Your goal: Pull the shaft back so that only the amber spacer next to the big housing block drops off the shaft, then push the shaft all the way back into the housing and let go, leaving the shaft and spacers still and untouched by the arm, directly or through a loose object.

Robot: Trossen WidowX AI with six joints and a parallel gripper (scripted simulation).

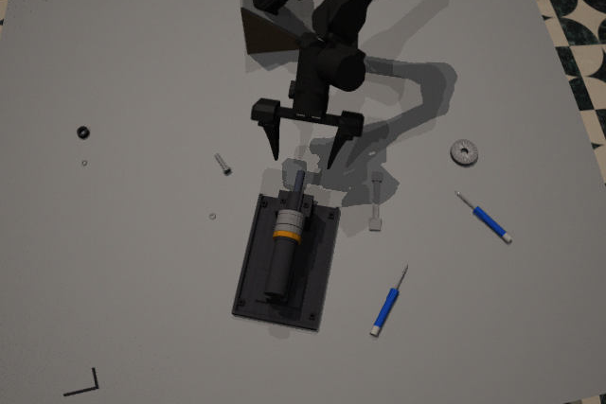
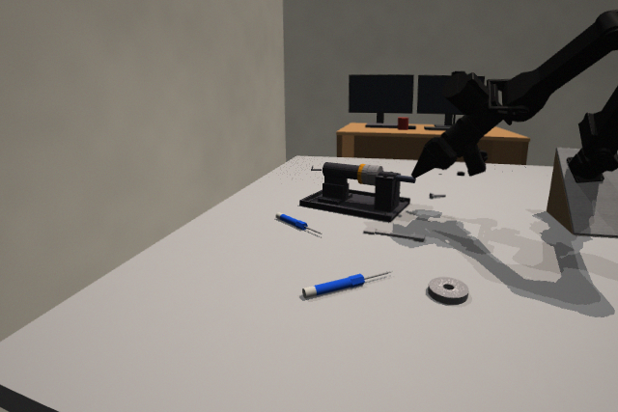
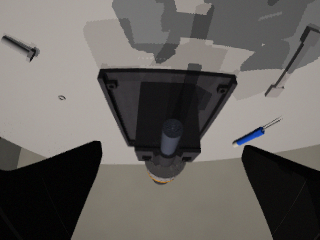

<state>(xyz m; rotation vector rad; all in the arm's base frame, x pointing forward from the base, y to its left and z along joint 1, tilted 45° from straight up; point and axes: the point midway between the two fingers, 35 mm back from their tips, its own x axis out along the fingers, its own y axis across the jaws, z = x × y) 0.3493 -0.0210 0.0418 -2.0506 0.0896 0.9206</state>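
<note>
My hand is 11 cm short of the shaft, 5 cm to the left of it and 4 cm above it. From my hand the other things lie so: bolt 5 cm behind, 15 cm to the right, 12 cm below; then amber spacer 14 cm ahead, 6 cm to the right, 4 cm below; then grey bar 8 cm ahead, 12 cm to the left, 12 cm below.
</note>
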